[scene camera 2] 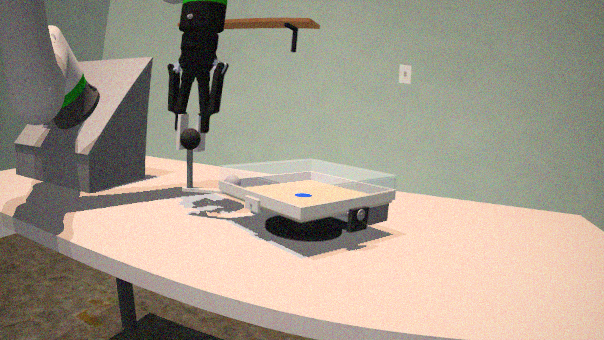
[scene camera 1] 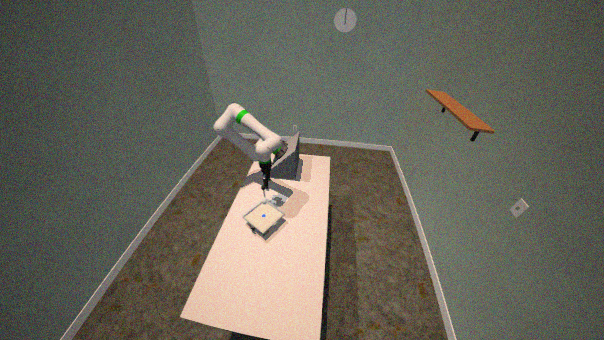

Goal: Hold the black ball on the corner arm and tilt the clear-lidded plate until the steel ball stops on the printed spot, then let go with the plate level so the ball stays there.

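My gripper (scene camera 2: 193,134) (scene camera 1: 265,192) points down and is shut on the black ball (scene camera 2: 190,138), with a pale pad close against each side. The ball tops a thin grey post (scene camera 2: 189,169) on the plate's corner arm. In scene camera 1 the black ball is too small to make out. The clear-lidded plate (scene camera 2: 345,204) (scene camera 1: 272,220) has a pale rim and stands close to level. A blue printed spot (scene camera 2: 303,195) (scene camera 1: 263,215) marks its middle. The steel ball (scene camera 2: 232,179) sits away from the spot, in the plate's corner nearest the post.
The plate is on a round black base (scene camera 2: 303,228) on the pale table (scene camera 2: 450,280) (scene camera 1: 280,280). A black bracket with a knob (scene camera 2: 358,219) is on its near right side. The grey wedge-shaped robot mount (scene camera 2: 117,125) (scene camera 1: 288,165) stands behind the gripper. A brown shelf (scene camera 1: 460,111) (scene camera 2: 265,23) is on the wall.
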